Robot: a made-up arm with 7 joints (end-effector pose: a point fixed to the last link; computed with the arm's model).
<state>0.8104 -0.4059 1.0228 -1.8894 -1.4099 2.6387 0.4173</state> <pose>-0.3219 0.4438 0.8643 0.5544 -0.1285 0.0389 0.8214</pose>
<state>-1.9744 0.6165 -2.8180 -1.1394 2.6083 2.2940 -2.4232</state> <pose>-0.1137 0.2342 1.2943 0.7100 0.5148 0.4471 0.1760</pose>
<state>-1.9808 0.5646 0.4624 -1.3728 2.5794 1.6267 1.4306</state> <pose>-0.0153 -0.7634 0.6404 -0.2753 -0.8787 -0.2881 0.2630</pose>
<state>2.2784 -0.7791 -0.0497 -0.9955 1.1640 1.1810 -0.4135</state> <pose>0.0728 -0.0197 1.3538 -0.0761 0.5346 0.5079 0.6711</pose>
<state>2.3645 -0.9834 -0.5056 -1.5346 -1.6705 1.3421 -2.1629</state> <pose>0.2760 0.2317 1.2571 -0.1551 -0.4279 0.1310 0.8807</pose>
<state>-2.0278 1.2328 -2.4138 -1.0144 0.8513 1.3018 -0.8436</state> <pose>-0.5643 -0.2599 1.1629 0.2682 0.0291 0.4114 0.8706</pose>
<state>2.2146 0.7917 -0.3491 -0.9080 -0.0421 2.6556 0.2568</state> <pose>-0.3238 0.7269 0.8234 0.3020 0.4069 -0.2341 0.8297</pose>
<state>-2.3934 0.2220 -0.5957 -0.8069 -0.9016 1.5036 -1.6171</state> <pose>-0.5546 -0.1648 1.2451 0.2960 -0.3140 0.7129 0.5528</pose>
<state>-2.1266 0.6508 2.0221 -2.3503 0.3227 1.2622 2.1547</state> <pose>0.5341 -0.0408 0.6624 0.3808 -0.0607 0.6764 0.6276</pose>
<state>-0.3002 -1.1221 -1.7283 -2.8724 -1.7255 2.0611 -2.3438</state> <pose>0.1187 -0.4195 0.4456 -0.1580 0.1637 -0.4006 0.8876</pose>
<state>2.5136 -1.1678 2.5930 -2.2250 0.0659 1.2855 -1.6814</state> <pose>-0.0128 -0.3559 0.0113 -0.0999 0.9010 -0.4218 0.0168</pose>
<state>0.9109 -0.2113 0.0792 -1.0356 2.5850 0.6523 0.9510</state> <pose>0.1367 0.3277 1.2941 -0.5486 0.5539 -0.0506 0.6242</pose>
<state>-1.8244 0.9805 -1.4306 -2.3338 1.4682 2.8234 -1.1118</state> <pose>-0.4754 0.1288 0.5733 0.1506 0.2557 0.2987 0.9070</pose>
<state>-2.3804 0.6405 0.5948 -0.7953 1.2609 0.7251 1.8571</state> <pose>-0.2941 -0.6917 0.9370 -0.1225 -0.6206 0.1995 0.7484</pose>
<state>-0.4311 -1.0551 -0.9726 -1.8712 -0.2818 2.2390 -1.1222</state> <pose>-0.3139 -0.4737 0.9843 0.3830 -0.2983 -0.8634 0.1371</pose>
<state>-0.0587 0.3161 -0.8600 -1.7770 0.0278 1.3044 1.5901</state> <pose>0.4865 -0.5363 0.6531 0.1361 0.1382 0.5285 0.8265</pose>
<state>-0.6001 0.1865 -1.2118 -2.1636 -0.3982 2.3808 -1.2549</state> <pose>-0.1129 -0.6586 0.6551 -0.1483 0.1535 -0.9737 0.0792</pose>
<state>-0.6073 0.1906 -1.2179 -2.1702 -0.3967 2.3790 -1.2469</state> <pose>-0.1218 -0.6558 0.6511 -0.1467 0.1578 -0.9741 0.0682</pose>
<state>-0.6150 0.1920 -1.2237 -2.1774 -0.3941 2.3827 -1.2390</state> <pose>-0.1309 -0.6522 0.6480 -0.1438 0.1588 -0.9751 0.0579</pose>
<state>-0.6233 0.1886 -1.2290 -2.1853 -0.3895 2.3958 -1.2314</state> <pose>-0.1402 -0.6476 0.6468 -0.1388 0.1541 -0.9770 0.0486</pose>
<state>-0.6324 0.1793 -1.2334 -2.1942 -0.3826 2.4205 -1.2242</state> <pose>-0.1497 -0.6417 0.6475 -0.1311 0.1424 -0.9802 0.0409</pose>
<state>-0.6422 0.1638 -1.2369 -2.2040 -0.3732 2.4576 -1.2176</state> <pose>-0.1593 -0.6343 0.6504 -0.1209 0.1232 -0.9844 0.0345</pose>
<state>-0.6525 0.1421 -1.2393 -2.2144 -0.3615 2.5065 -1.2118</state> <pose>-0.1689 -0.6254 0.6554 -0.1082 0.0963 -0.9890 0.0296</pose>
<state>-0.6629 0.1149 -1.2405 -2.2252 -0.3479 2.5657 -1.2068</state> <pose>-0.1781 -0.6152 0.6620 -0.0937 0.0626 -0.9933 0.0256</pose>
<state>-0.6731 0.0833 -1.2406 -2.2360 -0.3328 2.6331 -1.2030</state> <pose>-0.1870 -0.6035 0.6700 -0.0781 0.0233 -0.9964 0.0224</pose>
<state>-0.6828 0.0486 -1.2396 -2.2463 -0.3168 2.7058 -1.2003</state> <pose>-0.1953 -0.5908 0.6788 -0.0622 -0.0201 -0.9977 0.0195</pose>
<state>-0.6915 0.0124 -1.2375 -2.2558 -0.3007 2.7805 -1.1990</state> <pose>-0.2027 -0.5776 0.6878 -0.0469 -0.0655 -0.9966 0.0170</pose>
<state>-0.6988 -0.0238 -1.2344 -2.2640 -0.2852 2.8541 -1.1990</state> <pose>-0.2090 -0.5643 0.6965 -0.0328 -0.1108 -0.9932 0.0149</pose>
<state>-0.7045 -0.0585 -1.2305 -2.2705 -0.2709 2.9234 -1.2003</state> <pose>-0.2140 -0.5516 0.7048 -0.0204 -0.1540 -0.9878 0.0134</pose>
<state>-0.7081 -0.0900 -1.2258 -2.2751 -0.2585 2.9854 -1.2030</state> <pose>-0.2173 -0.5405 0.7123 -0.0103 -0.1930 -0.9811 0.0130</pose>
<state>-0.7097 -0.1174 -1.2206 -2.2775 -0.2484 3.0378 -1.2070</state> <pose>-0.2190 -0.5313 0.7190 -0.0024 -0.2266 -0.9739 0.0139</pose>
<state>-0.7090 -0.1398 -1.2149 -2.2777 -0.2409 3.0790 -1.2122</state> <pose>-0.2188 -0.5247 0.7251 0.0032 -0.2537 -0.9671 0.0167</pose>
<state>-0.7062 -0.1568 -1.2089 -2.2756 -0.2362 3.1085 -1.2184</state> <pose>-0.2167 -0.5207 0.7307 0.0065 -0.2741 -0.9614 0.0215</pose>
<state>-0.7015 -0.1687 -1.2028 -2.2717 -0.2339 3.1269 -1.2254</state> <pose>-0.2131 -0.5193 0.7358 0.0081 -0.2881 -0.9571 0.0282</pose>
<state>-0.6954 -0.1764 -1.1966 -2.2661 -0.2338 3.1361 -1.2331</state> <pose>-0.2082 -0.5200 0.7408 0.0081 -0.2970 -0.9541 0.0366</pose>
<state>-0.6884 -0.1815 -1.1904 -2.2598 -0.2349 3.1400 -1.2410</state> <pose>-0.2024 -0.5219 0.7454 0.0074 -0.3027 -0.9519 0.0459</pose>
